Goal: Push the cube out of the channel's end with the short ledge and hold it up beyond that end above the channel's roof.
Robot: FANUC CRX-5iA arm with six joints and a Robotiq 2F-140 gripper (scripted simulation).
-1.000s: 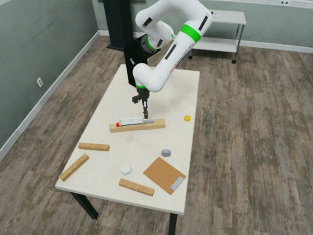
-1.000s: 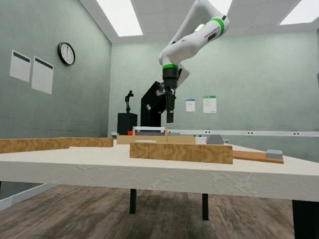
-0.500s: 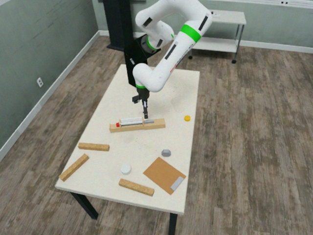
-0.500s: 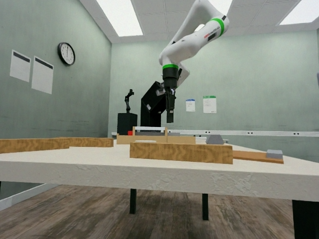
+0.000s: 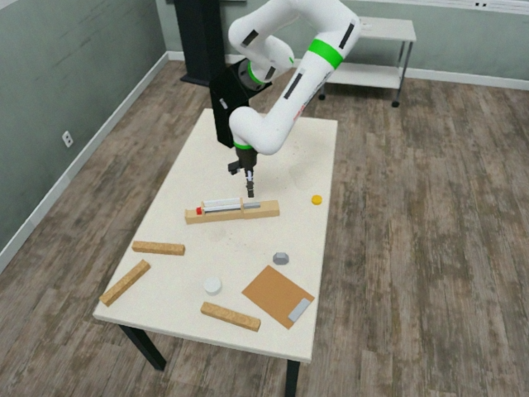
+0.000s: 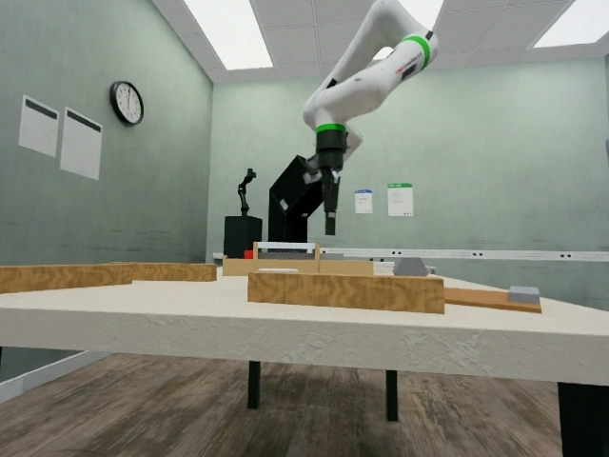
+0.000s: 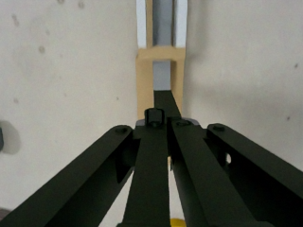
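The red cube lies 200 mm to the right of my hand, 130 mm ahead of it and 90 mm below it. Round my hand: channel: 110 mm to the right, 90 mm below, 70 mm ahead; then flat grey stick: 100 mm below, 20 mm to the right, 10 mm ahead; then grey hexagonal piece: 230 mm to the left, 190 mm ahead, 120 mm below.
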